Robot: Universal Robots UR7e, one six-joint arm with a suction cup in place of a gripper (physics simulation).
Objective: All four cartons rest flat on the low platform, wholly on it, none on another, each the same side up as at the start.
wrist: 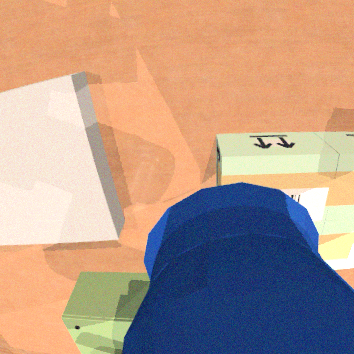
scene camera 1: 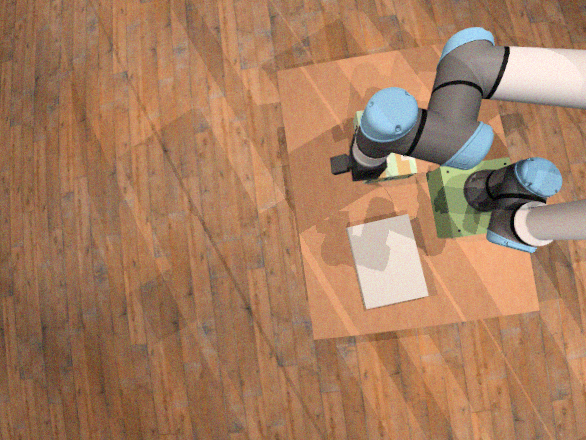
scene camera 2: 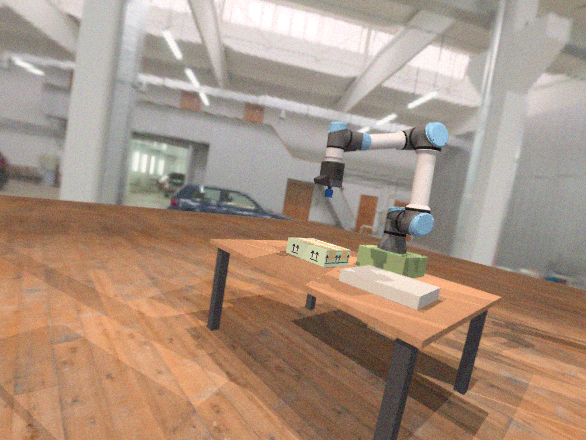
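Where they show: hand, its tool point: (wrist: 232, 263) (scene camera 2: 328, 197); arm's base, origin of its link: (scene camera 1: 484, 191) (scene camera 2: 391, 250).
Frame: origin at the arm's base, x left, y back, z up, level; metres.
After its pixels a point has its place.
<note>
Pale green cartons (scene camera 1: 392, 165) (scene camera 2: 312, 252) {z -0.059, x -0.201, y -0.398 m} (wrist: 270, 162) {z -0.026, x -0.171, y -0.389 m} with orange tape, white labels and black double arrows on their sides stand close together on the table. The arm covers much of them in scene camera 1, and I cannot count them. The low platform (scene camera 1: 400, 280) {z -0.060, x 0.282, y -0.335 m} (scene camera 2: 390, 285) {z -0.060, x 0.259, y -0.474 m} (wrist: 40, 165) {z -0.060, x 0.123, y -0.389 m} is a flat whitish slab, apart from the cartons; no carton shows on its visible top. My gripper (scene camera 2: 328, 193) (wrist: 232, 215), a blue suction cup, is open with nothing on it. It hangs high above the table near the cartons. The arm hides it in scene camera 1.
The green base block (scene camera 1: 450, 225) {z -0.003, x 0.102, y -0.143 m} (scene camera 2: 390, 261) {z -0.035, x 0.077, y -0.143 m} (wrist: 105, 300) {z -0.038, x 0.078, y -0.143 m} carries the arm and stands beside the platform and the cartons. The wooden table (scene camera 1: 340, 320) {z -0.107, x 0.418, y -0.581 m} (scene camera 2: 370, 312) {z -0.108, x 0.309, y -0.673 m} (wrist: 175, 75) {z -0.108, x -0.068, y -0.481 m} has open edges above the floor. The raised arm reaches over the table.
</note>
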